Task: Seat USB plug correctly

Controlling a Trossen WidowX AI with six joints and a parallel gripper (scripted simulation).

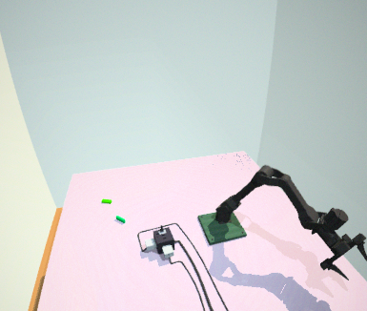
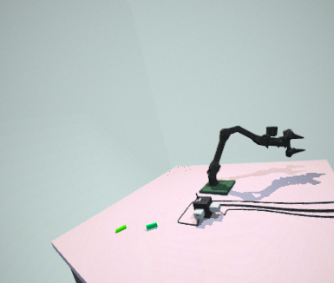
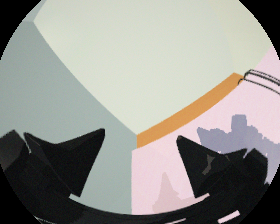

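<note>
The USB plug is 63 cm ahead of my gripper tip, 45 cm to the right of it and 7 cm below it. Round my gripper tip: USB socket: 63 cm ahead, 45 cm to the right, 10 cm below.
</note>
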